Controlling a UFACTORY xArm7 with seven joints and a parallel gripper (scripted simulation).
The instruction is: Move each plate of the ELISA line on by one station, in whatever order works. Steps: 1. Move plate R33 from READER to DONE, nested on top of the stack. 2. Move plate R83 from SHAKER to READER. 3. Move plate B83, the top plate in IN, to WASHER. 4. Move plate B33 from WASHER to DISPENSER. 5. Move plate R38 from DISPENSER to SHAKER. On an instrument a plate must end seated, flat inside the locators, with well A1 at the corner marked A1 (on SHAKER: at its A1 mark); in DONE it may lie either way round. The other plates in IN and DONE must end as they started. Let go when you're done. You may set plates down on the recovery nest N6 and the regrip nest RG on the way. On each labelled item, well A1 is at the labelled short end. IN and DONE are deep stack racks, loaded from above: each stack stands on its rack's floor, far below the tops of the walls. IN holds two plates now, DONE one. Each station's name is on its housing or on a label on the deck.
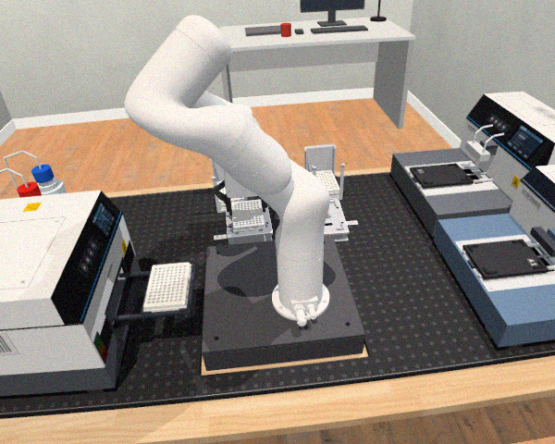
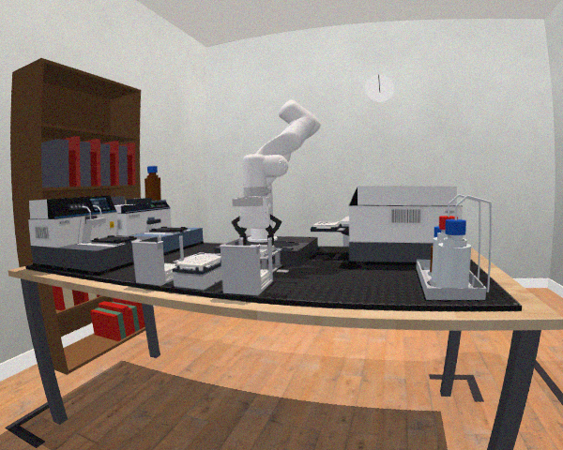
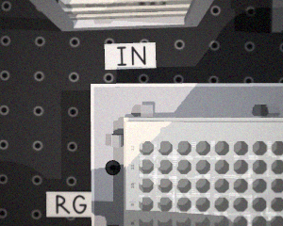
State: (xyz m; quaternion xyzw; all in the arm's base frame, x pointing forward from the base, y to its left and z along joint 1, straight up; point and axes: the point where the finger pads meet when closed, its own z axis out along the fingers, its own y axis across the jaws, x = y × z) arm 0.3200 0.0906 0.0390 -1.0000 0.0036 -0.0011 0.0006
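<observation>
My gripper is now 30 mm above the regrip nest. From my hand the other things lie so: DONE label (260 mm to the right, 100 mm ahead, 90 mm below); then RG label (90 mm below, 80 mm to the left); then N6 label (300 mm to the right, 90 mm below, 10 mm behind).
</observation>
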